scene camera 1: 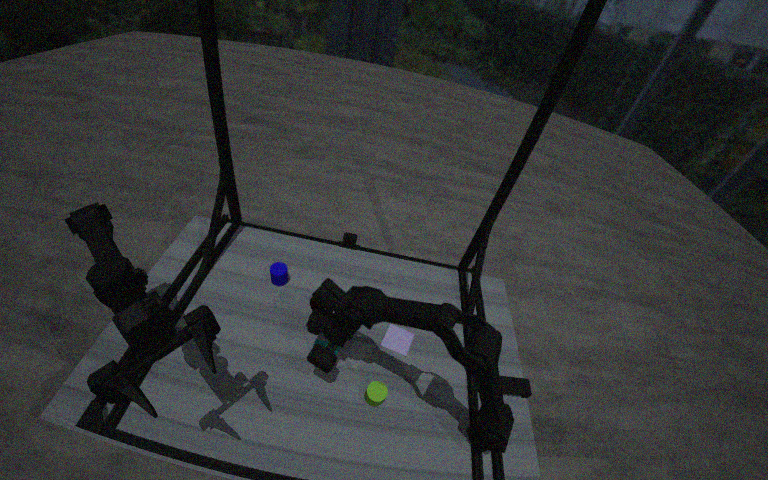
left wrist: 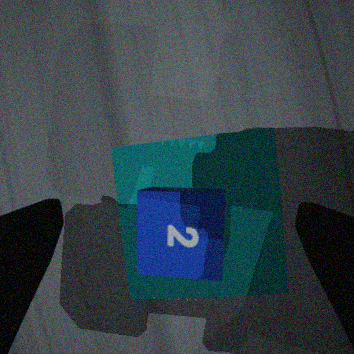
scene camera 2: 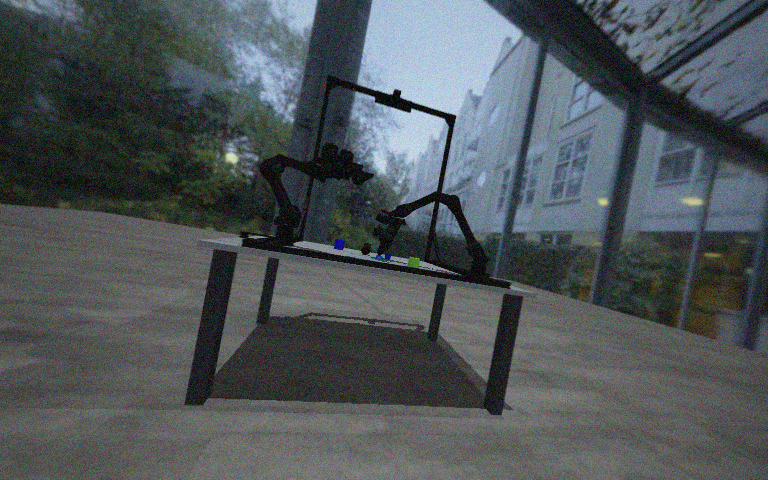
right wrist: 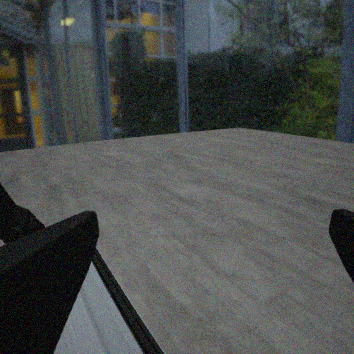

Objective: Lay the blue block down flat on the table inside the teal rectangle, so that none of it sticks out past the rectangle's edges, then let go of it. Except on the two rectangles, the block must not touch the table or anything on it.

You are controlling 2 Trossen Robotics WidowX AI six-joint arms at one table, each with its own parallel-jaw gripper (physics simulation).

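Frame: origin at the left arm's base, x down, y left, z ahead, level; metres.
Seen in the pictures: left gripper, fingertip midpoint: (left wrist: 181, 212) (scene camera 2: 377, 255); right gripper, fingertip midpoint: (scene camera 1: 186, 393) (scene camera 2: 368, 171) (right wrist: 214, 222); left arm's base, link origin: (scene camera 1: 484, 436) (scene camera 2: 477, 275); right arm's base, link origin: (scene camera 2: 283, 240).
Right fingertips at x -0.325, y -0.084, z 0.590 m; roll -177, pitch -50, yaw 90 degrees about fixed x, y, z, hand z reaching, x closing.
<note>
Pixels of each thing's top centre, then the offset from my right fingertips to it. "pt": a spot on its surface instead.
- teal rectangle, surface spot: (left wrist: 255, 175) (scene camera 1: 321, 343) pt dz -0.209, dx +0.343, dy -0.230 m
- lilac rectangle, surface spot: (scene camera 1: 398, 339) pt dz -0.434, dx +0.343, dy -0.225 m
- blue cylinder, top centre: (scene camera 1: 278, 268) (scene camera 2: 340, 239) dz -0.087, dx +0.290, dy -0.462 m
- yellow-green cylinder, top centre: (scene camera 1: 377, 391) (scene camera 2: 414, 257) dz -0.334, dx +0.300, dy -0.070 m
The blue block (left wrist: 172, 240) (scene camera 2: 387, 256), marked with a 2, lies flat on the teal rectangle (left wrist: 255, 175) (scene camera 1: 321, 343). In the left wrist view, teal shows on all four sides of it, with the narrowest margins at its left and lower edges. My left gripper (left wrist: 181, 212) is open, low over the rectangle, with a finger standing well apart from the block on each side. In scene camera 1 the left arm hides the block and most of the rectangle. My right gripper (scene camera 1: 184, 392) (right wrist: 214, 222) is open and empty, raised above the table at the left of scene camera 1.
A lilac rectangle (scene camera 1: 398, 339) lies beneath the left arm's span. A blue cylinder (scene camera 1: 278, 273) (scene camera 2: 339, 244) stands toward the back left. A yellow-green cylinder (scene camera 1: 376, 392) (scene camera 2: 414, 262) stands nearer the front. Dark frame posts (scene camera 1: 218, 124) rise from the table.
</note>
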